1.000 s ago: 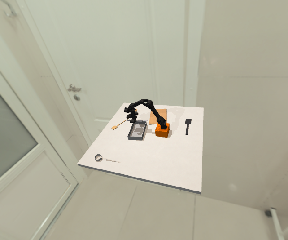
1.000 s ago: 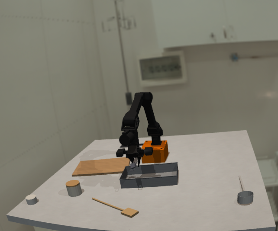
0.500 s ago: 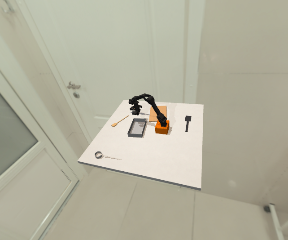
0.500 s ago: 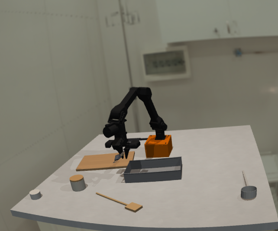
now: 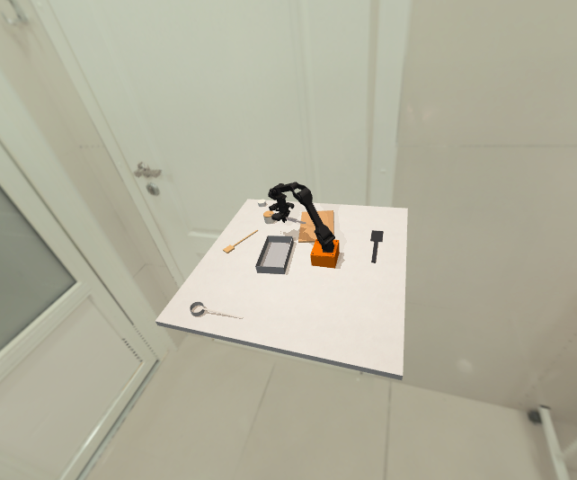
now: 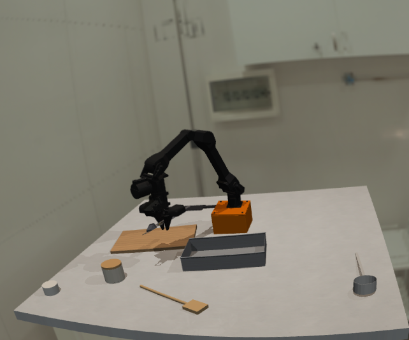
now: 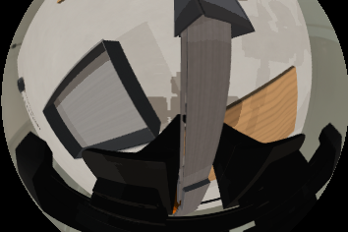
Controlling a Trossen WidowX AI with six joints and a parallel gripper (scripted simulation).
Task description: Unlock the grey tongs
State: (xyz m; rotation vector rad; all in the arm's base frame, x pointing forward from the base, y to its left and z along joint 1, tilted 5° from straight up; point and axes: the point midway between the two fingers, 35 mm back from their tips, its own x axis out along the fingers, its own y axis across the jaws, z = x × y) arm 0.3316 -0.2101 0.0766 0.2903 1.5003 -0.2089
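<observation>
The wooden board is 18 cm behind my gripper tip, 14 cm to the right of it and 12 cm below it. Round my gripper tip: grey roasting tin (1 cm ahead, 23 cm to the left, 10 cm below); then lidded canister (19 cm ahead, 17 cm to the right, 9 cm below); then white cylinder (33 cm ahead, 38 cm to the right, 11 cm below).
</observation>
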